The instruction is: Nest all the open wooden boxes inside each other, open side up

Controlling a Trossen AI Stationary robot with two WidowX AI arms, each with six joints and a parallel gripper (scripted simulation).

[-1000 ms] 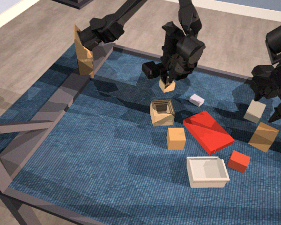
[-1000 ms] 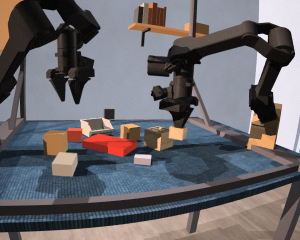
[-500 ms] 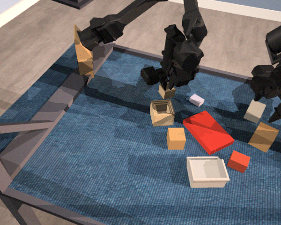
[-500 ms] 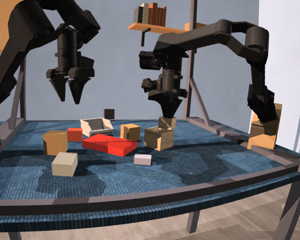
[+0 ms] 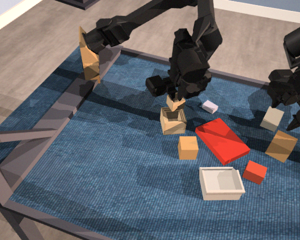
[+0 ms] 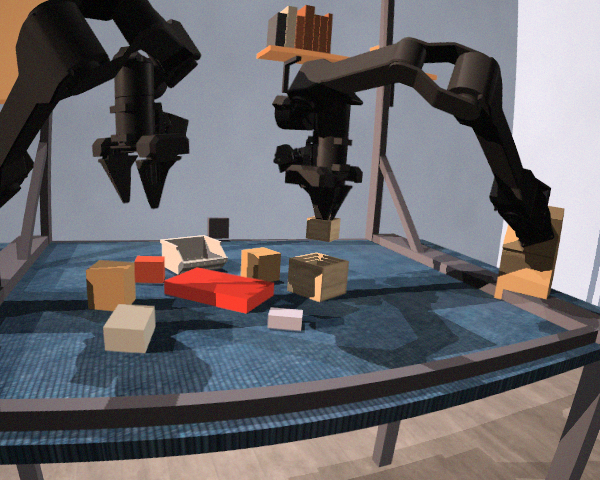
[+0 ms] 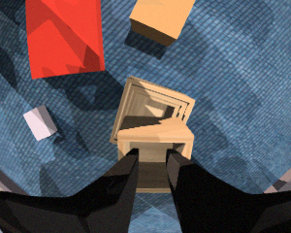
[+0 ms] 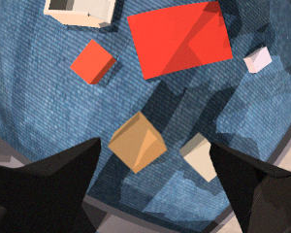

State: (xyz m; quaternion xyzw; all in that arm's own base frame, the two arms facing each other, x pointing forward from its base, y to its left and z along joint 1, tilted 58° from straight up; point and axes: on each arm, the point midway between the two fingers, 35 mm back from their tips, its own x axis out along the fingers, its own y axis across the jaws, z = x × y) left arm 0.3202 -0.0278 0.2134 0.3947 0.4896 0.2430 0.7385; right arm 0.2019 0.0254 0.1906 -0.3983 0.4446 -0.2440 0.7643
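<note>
Now: the red cube 11 cm behind my right hand, 1 cm to the left of it and 16 cm below it. The rest, counted from my right hand: beige block (14 cm ahead, 1 cm to the left, 16 cm below); flat red block (4 cm behind, 13 cm to the left, 17 cm below); lavender block (9 cm ahead, 21 cm to the left, 17 cm below).
</note>
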